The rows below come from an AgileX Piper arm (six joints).
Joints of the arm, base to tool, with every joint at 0 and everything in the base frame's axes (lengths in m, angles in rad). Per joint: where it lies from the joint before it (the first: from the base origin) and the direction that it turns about. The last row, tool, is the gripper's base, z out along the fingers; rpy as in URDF.
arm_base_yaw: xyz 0 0 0.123 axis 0 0 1
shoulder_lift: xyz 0 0 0 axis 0 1 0
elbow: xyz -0.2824 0 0.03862 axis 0 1 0
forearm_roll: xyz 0.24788 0 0.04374 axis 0.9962 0 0.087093
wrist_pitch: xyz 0 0 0 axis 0 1 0
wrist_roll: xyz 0.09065 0 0.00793 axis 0.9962 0 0.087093
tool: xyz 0 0 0 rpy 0 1.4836 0
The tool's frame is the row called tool.
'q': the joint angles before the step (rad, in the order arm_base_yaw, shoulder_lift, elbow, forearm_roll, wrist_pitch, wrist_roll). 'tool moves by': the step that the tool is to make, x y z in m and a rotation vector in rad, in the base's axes. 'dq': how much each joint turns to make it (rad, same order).
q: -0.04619, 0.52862, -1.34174, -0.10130, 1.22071, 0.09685
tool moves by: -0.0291, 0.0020, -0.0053, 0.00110, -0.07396, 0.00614
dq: -0.00005, -0.09193, 0.01807, 0.00767, 0.00003, -0.00003
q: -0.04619, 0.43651, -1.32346, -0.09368, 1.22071, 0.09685
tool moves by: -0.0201, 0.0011, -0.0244, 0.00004, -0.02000, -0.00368
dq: -0.00345, -0.11511, 0.09530, 0.00001, -0.00008, 0.00103
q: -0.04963, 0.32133, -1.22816, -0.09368, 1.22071, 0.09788
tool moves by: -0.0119, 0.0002, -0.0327, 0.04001, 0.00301, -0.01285
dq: 0.00052, -0.11871, 0.12510, -0.00413, 0.00249, 0.04318
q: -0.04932, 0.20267, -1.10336, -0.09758, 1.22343, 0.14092
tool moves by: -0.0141, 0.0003, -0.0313, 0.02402, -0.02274, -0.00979
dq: 0.00023, -0.12897, 0.10874, -0.00439, 0.00135, 0.02821
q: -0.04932, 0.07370, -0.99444, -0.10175, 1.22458, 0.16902
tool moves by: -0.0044, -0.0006, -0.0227, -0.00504, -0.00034, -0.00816
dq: -0.00001, -0.08186, 0.08014, -0.00956, 0.00114, -0.00003
